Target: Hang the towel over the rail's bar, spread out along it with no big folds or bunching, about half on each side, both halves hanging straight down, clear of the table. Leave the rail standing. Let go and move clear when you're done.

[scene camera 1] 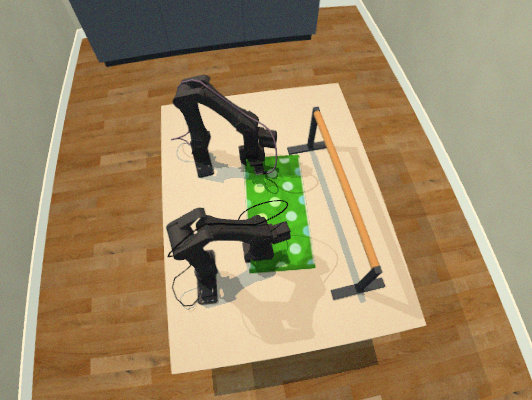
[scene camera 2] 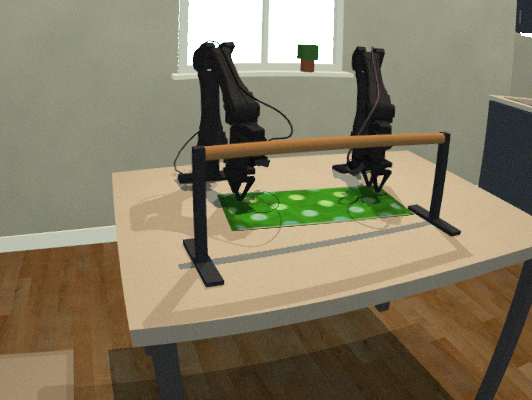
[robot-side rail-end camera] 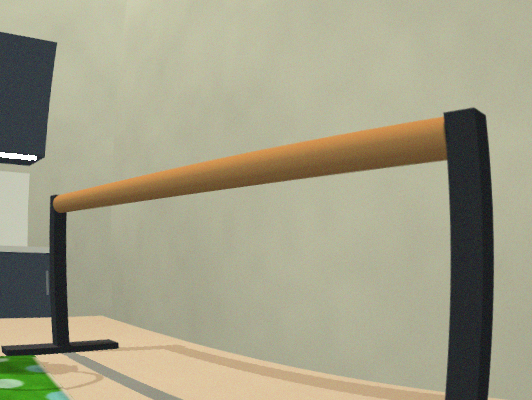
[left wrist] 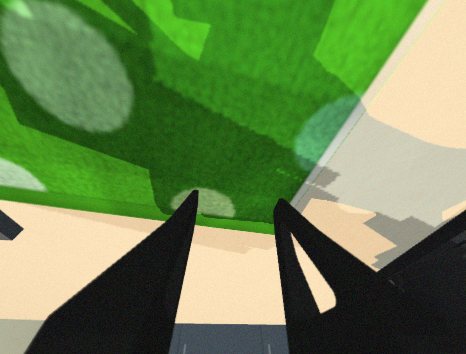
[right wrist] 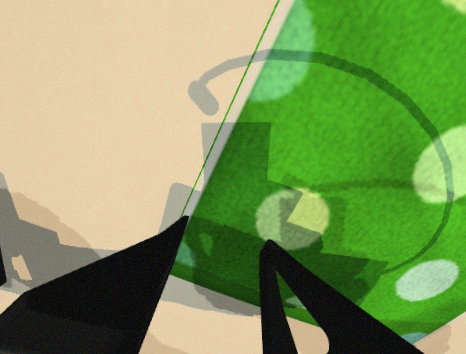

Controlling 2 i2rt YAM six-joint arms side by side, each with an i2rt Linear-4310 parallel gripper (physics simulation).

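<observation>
The green dotted towel [scene camera 1: 300, 232] [scene camera 2: 327, 216] [robot-side rail-end camera: 15, 371] [left wrist: 240, 125] [right wrist: 350, 125] lies flat on the table, long side roughly along the rail, on the robot side of it. The rail's orange bar [scene camera 1: 345, 185] [scene camera 2: 325, 145] [robot-side rail-end camera: 250, 166] is bare; the rail stands upright. My left gripper [scene camera 2: 372, 190] [left wrist: 238, 200] is open and empty, low over the towel's end edge near a corner, at the top in scene camera 1. My right gripper [scene camera 2: 241, 198] [right wrist: 226, 235] is open and empty, above the towel's other end, near a corner; the arm hides its fingertips in scene camera 1.
The rail's dark posts [scene camera 2: 200, 205] [scene camera 2: 440, 180] stand on flat feet [scene camera 2: 209, 270] [scene camera 2: 447, 226]. One foot [scene camera 1: 300, 149] lies close to the towel's upper right corner in scene camera 1. Thin cables loop from both arms. The pale table [scene camera 1: 210, 345] extends beyond the rail.
</observation>
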